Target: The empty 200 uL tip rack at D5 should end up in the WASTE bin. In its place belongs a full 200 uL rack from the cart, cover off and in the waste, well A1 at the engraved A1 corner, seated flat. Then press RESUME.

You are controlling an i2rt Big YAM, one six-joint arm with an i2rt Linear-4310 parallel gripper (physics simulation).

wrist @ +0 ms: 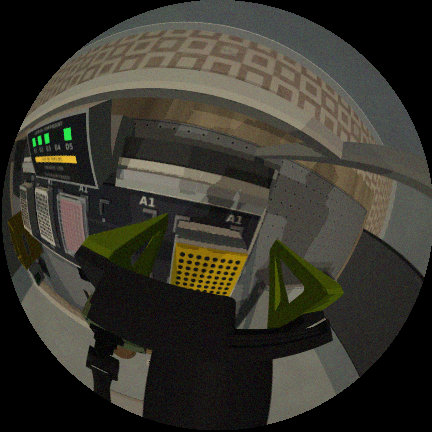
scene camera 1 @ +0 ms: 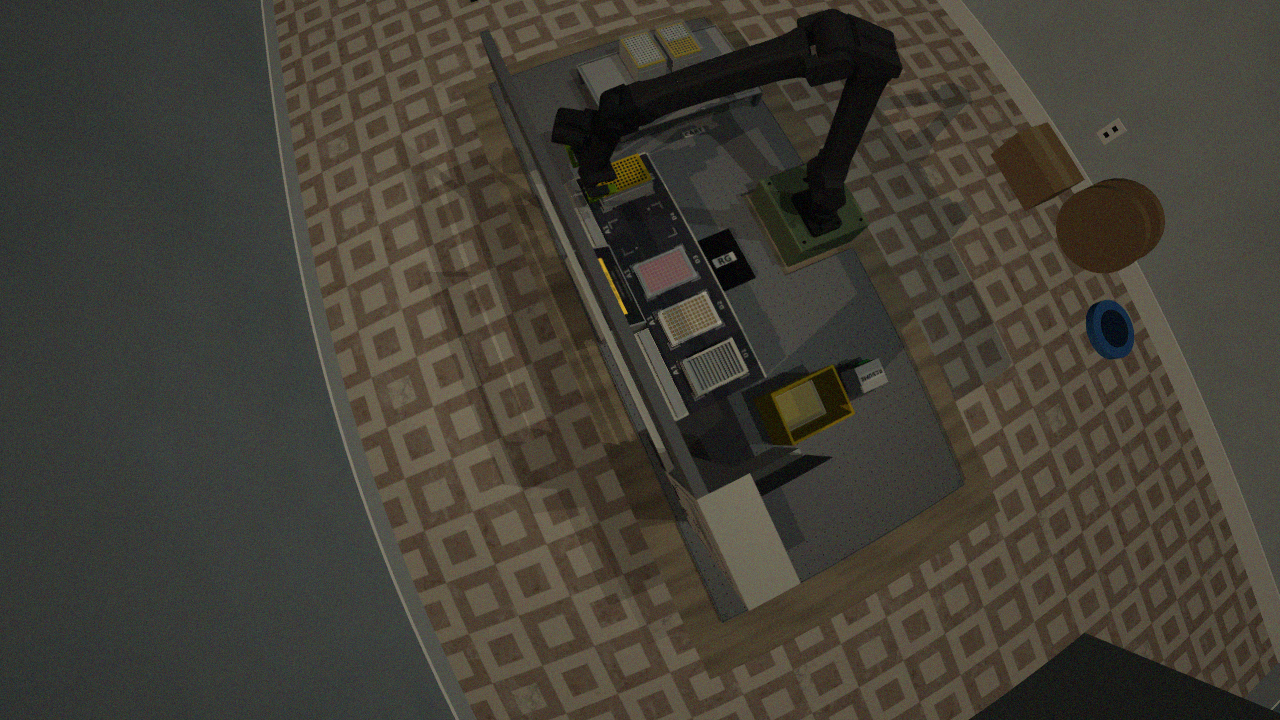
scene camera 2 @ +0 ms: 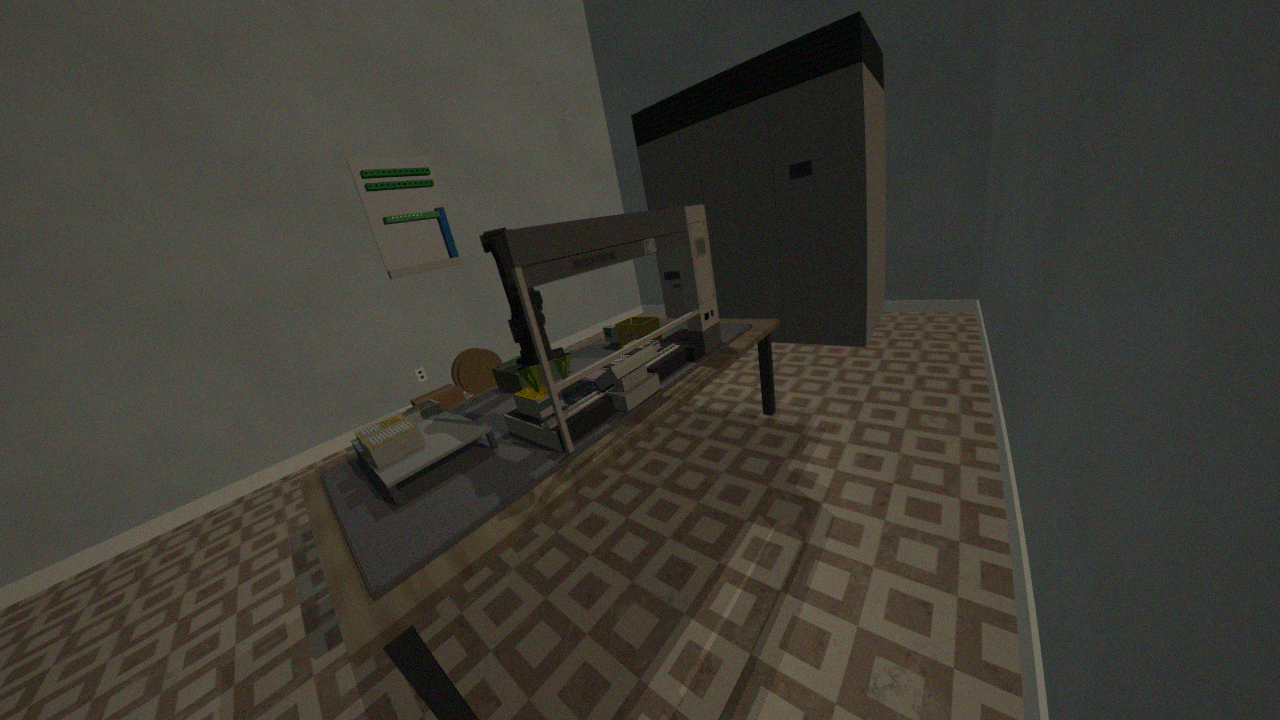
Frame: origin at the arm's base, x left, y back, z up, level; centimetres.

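Seen in the pictures: gripper, between the fingertips: [wrist: 222,233] [scene camera 1: 583,184]; arm's base, origin of its link: [wrist: 106,333] [scene camera 1: 815,212].
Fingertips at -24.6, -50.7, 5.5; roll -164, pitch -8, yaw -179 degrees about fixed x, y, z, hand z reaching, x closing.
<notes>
Pixels of each thing's top centre, then the offset from my fingertips to it, as dx, dy, dz. "spot": a spot on its surface instead.
- yellow-topped 200 uL rack, centre of its top: [wrist: 201,288] [scene camera 1: 621,174] [scene camera 2: 535,391] -0.5, +9.3, -2.4
- engraved A1, a spot on its surface: [wrist: 234,219] spot: -3.6, +1.3, -8.5
- whitish, centre of its top: [scene camera 1: 642,48] [scene camera 2: 389,432] -36.3, +30.5, -1.9
- cart, centre of its top: [scene camera 1: 669,75] [scene camera 2: 415,434] [wrist: 271,331] -29.6, +36.0, -7.8
- yellow WASTE bin, centre of its top: [scene camera 1: 813,404] [scene camera 2: 636,320] +65.3, +25.7, -0.9
- pale piece, centre of its top: [scene camera 1: 796,407] +65.3, +25.7, -11.3
- RESUME button box, centre of its top: [scene camera 1: 871,375] [scene camera 2: 611,326] [wrist: 32,277] +65.7, +43.1, -3.9
- pink plate, centre of its top: [wrist: 70,230] [scene camera 1: 665,270] [scene camera 2: 597,372] +24.3, +9.9, -7.0
- beige rack, centre of its top: [scene camera 1: 689,317] [wrist: 42,216] [scene camera 2: 620,359] +36.7, +10.2, -7.0
- striped reservoir, centre of its top: [scene camera 1: 715,366] [wrist: 23,209] [scene camera 2: 640,343] +49.1, +10.5, -5.3
- status display, a spot on its surface: [wrist: 57,145] spot: +21.4, -5.0, -1.1
- black RG pad, centre of its top: [scene camera 1: 725,258] +25.2, +26.2, -13.0
The yellow-topped 200 uL rack [scene camera 1: 631,170] [scene camera 2: 533,396] [wrist: 207,267] stands at D5 with dark open holes. The engraved A1 [wrist: 234,219] shows past its far edge; whether the rack sits flat is unclear. My gripper [scene camera 1: 601,186] [wrist: 222,233] is open and empty above the rack, one green finger to each side in the wrist view. Two racks, one whitish [scene camera 1: 642,51] and one yellow and white [scene camera 1: 680,40], stand on the cart [scene camera 1: 601,77] [scene camera 2: 452,437]; covers are too small to make out. The yellow WASTE bin [scene camera 1: 776,422] [scene camera 2: 637,331] holds a pale piece [scene camera 1: 798,402]. The RESUME button box [scene camera 1: 868,374] stands beside it.
A pink plate [scene camera 1: 665,271] [wrist: 72,220], a beige rack [scene camera 1: 689,318] and a striped reservoir [scene camera 1: 714,367] occupy other deck slots. A status display [wrist: 57,145] stands behind the deck. The gantry beam [scene camera 2: 595,241] spans above the deck's long side. A black RG pad [scene camera 1: 725,259] lies near the arm's base.
</notes>
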